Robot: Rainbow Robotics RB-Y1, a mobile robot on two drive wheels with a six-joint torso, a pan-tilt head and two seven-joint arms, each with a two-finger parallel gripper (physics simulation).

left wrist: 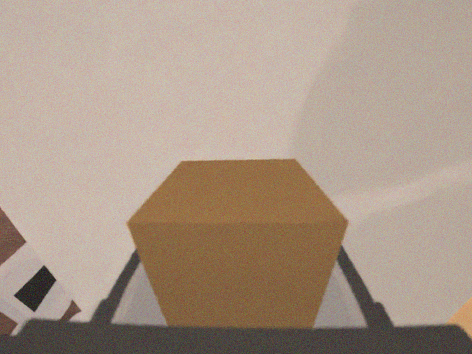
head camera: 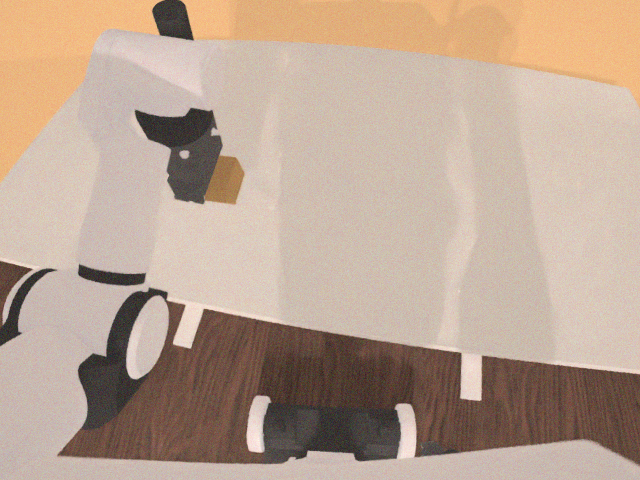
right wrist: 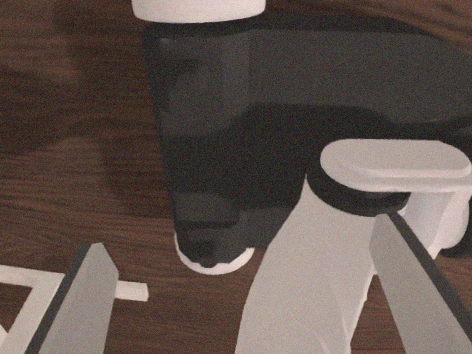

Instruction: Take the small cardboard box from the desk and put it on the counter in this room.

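Where they show: left gripper, fingertip midpoint: (left wrist: 238,203) (head camera: 205,183); right gripper, fingertip midpoint: (right wrist: 239,246); robot's base, origin of the base link: (head camera: 331,428).
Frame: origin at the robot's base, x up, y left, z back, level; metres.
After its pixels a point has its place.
The small cardboard box (head camera: 225,180) {x 1.051, y 0.179, z -0.354 m} (left wrist: 240,192) {x 1.037, y 0.261, z -0.383 m} is plain brown. My left gripper (head camera: 212,194) {x 1.006, y 0.235, z -0.384 m} (left wrist: 239,250) {x 1.006, y 0.235, z -0.384 m} is shut on it, with one finger on each side. The box is held above the pale desk (head camera: 361,206) {x 0.951, y -0.035, z -0.384 m} (left wrist: 150,75) {x 0.951, y 0.312, z -0.345 m}, over its left part in the head view; the exact height is hard to tell. My right gripper (right wrist: 239,246) {x 0.548, y -0.230, z 0.067 m} is open, with nothing between its fingers; it hangs low beside my base, over the floor, away from the desk. The counter does not show in these views.
An orange-tan surface (head camera: 361,20) {x 0.996, y -0.041, z -0.984 m} lies beyond the desk's far edge. Two white desk feet (head camera: 188,326) (head camera: 470,377) stick out over the dark wood floor (head camera: 222,392) {x 0.001, y 0.457, z -0.102 m} below the near edge. My dark base (head camera: 333,431) {x 0.191, y -0.007, z 0.005 m} (right wrist: 225,165) {x 0.191, y -0.014, z 0.037 m} stands close to that edge.
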